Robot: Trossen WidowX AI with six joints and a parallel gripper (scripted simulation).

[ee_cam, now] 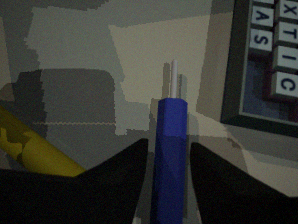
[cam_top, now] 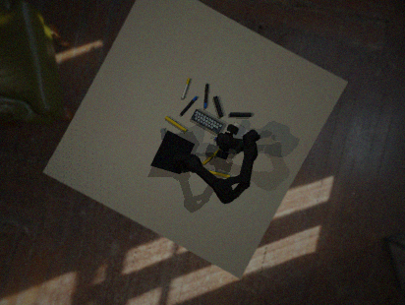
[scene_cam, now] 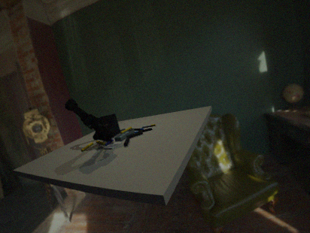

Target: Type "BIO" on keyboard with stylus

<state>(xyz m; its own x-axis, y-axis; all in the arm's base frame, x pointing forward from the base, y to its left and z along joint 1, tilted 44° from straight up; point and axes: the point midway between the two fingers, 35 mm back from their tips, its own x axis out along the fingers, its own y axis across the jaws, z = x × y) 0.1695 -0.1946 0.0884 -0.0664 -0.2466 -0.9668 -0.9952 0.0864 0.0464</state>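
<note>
Now: gripper tip 90 mm to the left of the white note and 70 mm short of it. Also, from my gripper tip: grey stylus tip 50 mm to the left; then blue stylus 10 mm to the left.
</note>
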